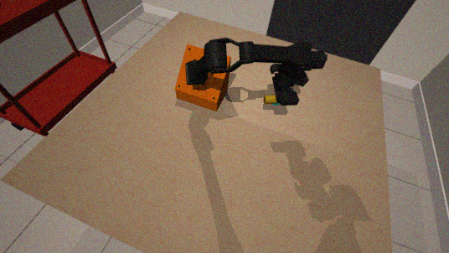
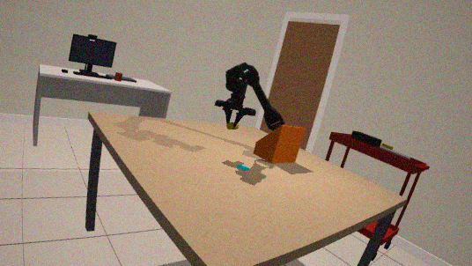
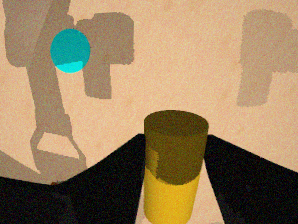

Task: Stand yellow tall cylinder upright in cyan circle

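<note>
Right now the cyan circle is 150 mm below my gripper tip and 140 mm to the left of it. Also, from my gripper tip: yellow tall cylinder: 20 mm behind, 10 mm to the right.
</note>
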